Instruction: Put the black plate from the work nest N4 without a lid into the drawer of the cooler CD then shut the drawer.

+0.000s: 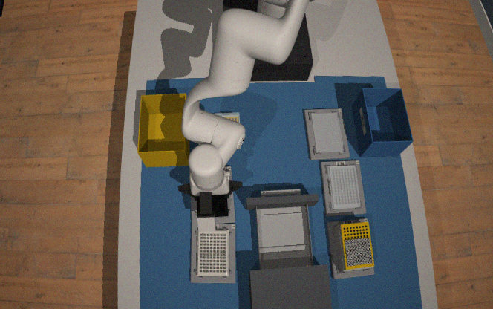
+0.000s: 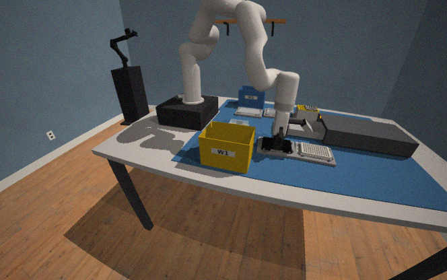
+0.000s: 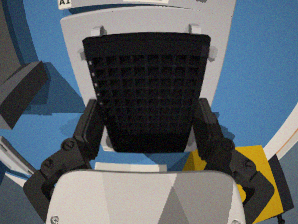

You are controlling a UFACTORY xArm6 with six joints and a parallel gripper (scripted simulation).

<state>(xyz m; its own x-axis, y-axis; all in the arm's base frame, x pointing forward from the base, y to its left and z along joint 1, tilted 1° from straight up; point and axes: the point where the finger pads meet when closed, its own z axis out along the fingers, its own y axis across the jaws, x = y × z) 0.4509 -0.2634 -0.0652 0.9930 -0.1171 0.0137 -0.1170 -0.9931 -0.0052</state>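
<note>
Now: hand 10 mm above the black plate. The rest, counted from my hand: blue bin (540 mm to the left, 110 mm behind, 10 mm above); then yellow bin W1 (200 mm behind, 100 mm to the right, 10 mm above); then cooler drawer (170 mm to the left, 170 mm ahead, 10 mm below).
</note>
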